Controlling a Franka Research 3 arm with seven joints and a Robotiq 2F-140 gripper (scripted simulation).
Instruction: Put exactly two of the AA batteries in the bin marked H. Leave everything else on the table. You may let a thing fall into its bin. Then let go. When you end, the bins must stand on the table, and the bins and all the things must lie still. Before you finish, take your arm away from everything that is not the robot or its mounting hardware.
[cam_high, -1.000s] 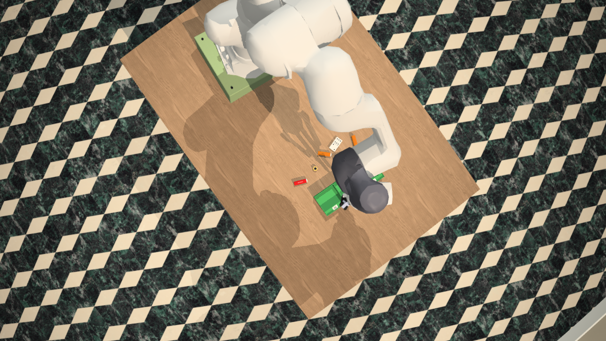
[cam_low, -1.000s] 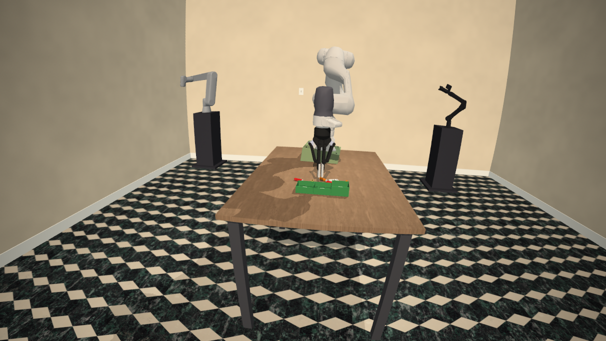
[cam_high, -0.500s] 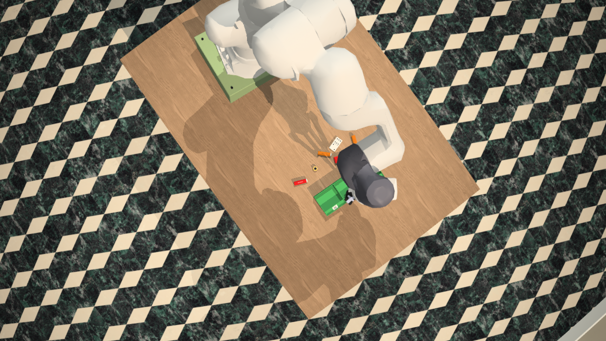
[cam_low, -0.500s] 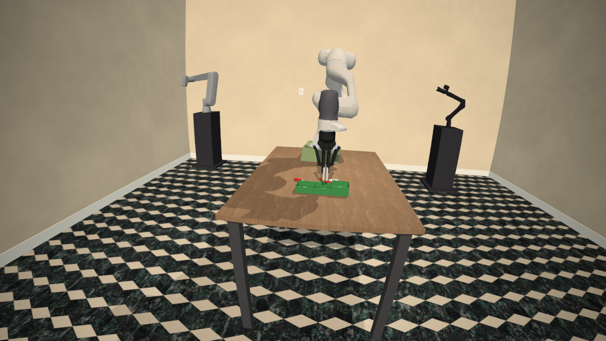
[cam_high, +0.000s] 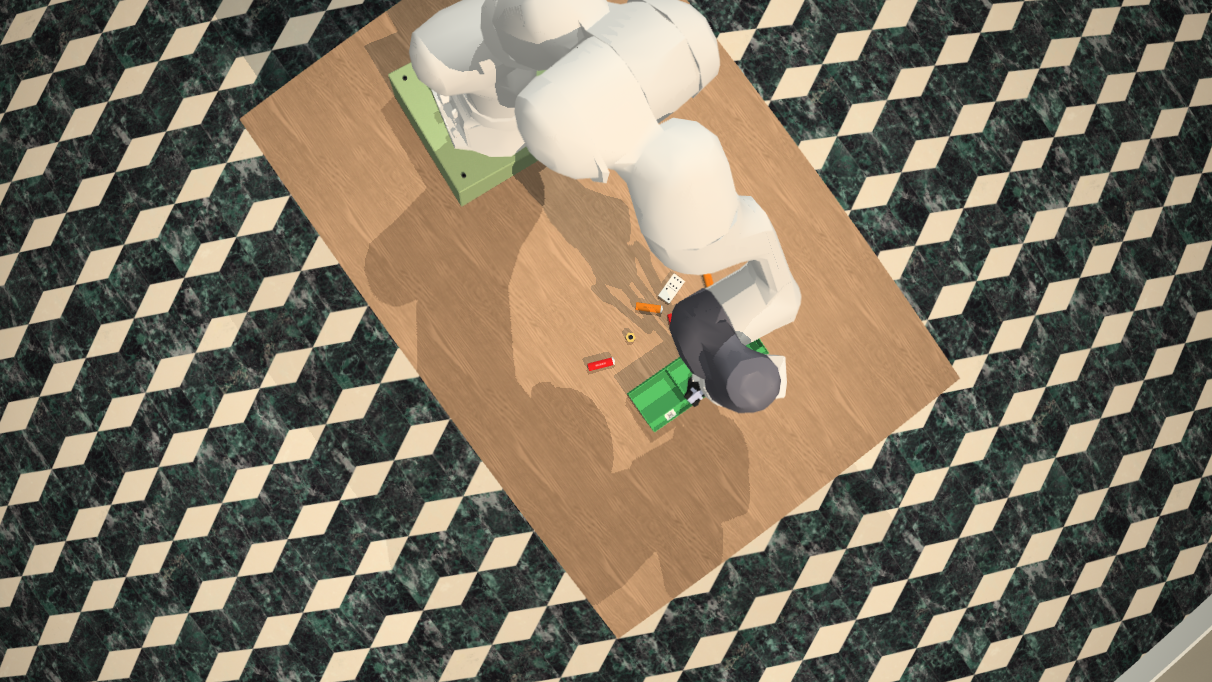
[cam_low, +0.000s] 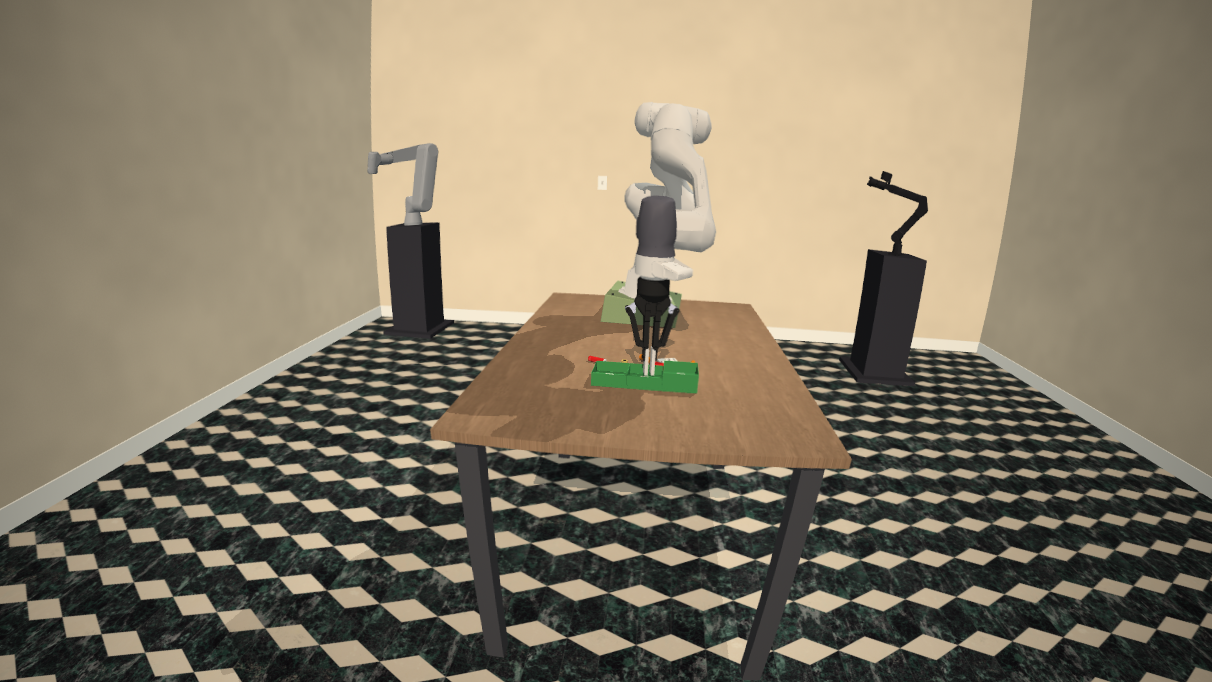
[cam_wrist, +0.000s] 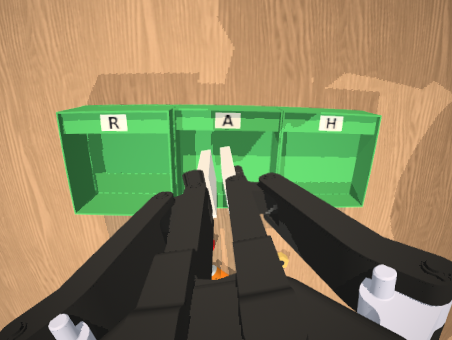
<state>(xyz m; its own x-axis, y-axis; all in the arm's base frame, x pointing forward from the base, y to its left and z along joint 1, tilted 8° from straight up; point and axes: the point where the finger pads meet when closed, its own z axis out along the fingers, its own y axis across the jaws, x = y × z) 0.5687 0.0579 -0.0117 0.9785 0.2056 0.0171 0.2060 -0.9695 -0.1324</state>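
Right now the green bin marked H is 30 mm below my hand and 10 mm to the right of it. Round my hand: white domino: 150 mm behind, 50 mm below, 40 mm to the left; then red-and-white cylinder: 90 mm behind, 50 mm below, 40 mm to the left; then small brass nut: 120 mm behind, 70 mm to the right, 50 mm below.
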